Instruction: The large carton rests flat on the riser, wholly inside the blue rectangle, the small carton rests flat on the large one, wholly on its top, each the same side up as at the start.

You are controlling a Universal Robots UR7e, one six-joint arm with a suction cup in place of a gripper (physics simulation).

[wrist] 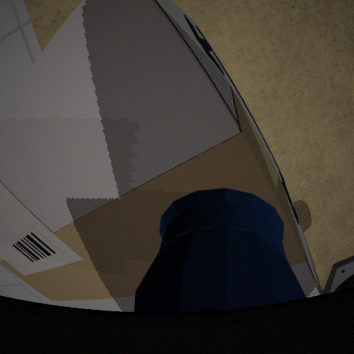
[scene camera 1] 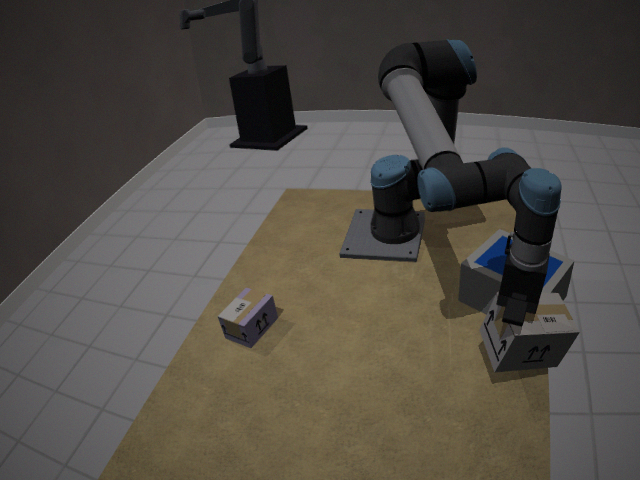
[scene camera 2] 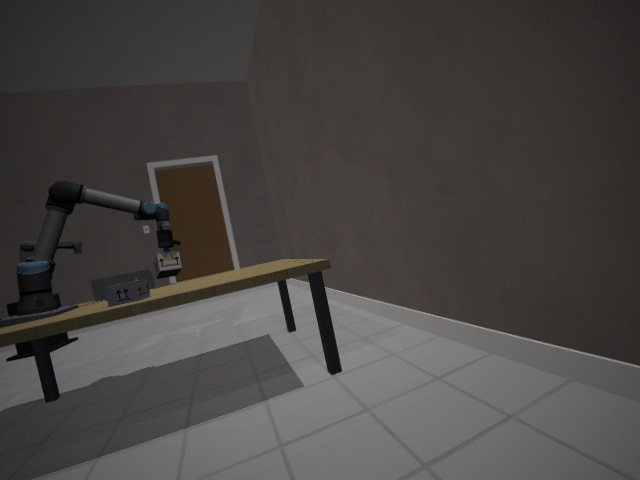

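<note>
The large grey carton point(scene camera 1: 523, 350) point(scene camera 2: 169, 263) with black arrows hangs from my suction cup point(scene camera 1: 511, 322) point(scene camera 2: 166, 251), a little above the table, just in front of the riser. In the wrist view the blue cup point(wrist: 221, 225) presses on the carton's taped top point(wrist: 158, 105). The grey riser point(scene camera 1: 477, 281) point(scene camera 2: 104, 282) stands at the right edge, and its blue rectangle point(scene camera 1: 494, 257) is partly hidden by my arm. The small lilac carton point(scene camera 1: 248, 318) point(scene camera 2: 125, 291) rests upright on the table, far to the left.
The brown table top point(scene camera 1: 366, 381) point(scene camera 2: 223, 281) ends close to the right of the riser. My arm's base plate point(scene camera 1: 361, 243) sits at the back middle. A black pedestal point(scene camera 1: 263, 107) with another arm stands on the floor behind.
</note>
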